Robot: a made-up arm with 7 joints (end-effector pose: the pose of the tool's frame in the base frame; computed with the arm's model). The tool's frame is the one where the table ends. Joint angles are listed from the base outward.
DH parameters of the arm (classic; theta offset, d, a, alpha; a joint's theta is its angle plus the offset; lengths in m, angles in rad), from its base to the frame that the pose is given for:
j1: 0 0.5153 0 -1.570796
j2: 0 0 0 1.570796
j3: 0 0.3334 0.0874 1.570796
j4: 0 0 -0.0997 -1.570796
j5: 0 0.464 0 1.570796
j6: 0 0 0.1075 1.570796
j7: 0 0 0 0
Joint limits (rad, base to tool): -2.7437..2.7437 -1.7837..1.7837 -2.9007..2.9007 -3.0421..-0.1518 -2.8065..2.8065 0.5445..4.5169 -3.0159..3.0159
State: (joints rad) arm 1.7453 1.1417 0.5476 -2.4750 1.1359 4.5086 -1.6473
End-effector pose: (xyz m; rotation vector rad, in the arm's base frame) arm -0.2297 0.2159 0.2489 0.5835 2.5789 0.9295
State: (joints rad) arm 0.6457 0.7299 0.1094 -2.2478 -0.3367 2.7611 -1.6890
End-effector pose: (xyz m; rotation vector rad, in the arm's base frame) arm 0.3845 0.4130 0.2448 -0.5946 -2.9952 0.2834
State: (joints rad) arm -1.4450 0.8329 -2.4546 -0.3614 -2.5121 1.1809 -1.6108
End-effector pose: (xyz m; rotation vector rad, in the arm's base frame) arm -0.0114 -0.5826 1.2299 1.8854 1.0062 1.3990
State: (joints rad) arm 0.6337 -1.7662 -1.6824 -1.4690 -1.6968 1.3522 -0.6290
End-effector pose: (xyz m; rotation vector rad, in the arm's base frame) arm 0.0017 -0.7885 0.3267 -2.7819 0.5413 0.2766
